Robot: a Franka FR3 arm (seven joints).
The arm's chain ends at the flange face. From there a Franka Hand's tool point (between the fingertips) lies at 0.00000 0.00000 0.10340 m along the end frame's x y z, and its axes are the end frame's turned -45 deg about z.
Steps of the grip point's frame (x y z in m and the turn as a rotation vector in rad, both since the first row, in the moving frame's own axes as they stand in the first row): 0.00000, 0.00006, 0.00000, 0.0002, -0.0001, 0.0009; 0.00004, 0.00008, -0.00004, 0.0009, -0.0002, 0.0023; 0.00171, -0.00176, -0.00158, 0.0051, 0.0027, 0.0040; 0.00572, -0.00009, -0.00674, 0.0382, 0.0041, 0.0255; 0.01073, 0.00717, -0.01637, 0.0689, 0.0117, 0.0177
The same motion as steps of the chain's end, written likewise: 0.00006, 0.00005, 0.00000, 0.0001, -0.0002, 0.0009; 0.00017, 0.00008, -0.00004, 0.0005, -0.0008, 0.0023; 0.00014, -0.00188, -0.00158, 0.0055, -0.0017, 0.0040; 0.00643, -0.00098, -0.00666, 0.0299, -0.0241, 0.0255; 0.01678, 0.00341, -0.01612, 0.0570, -0.0404, 0.0177
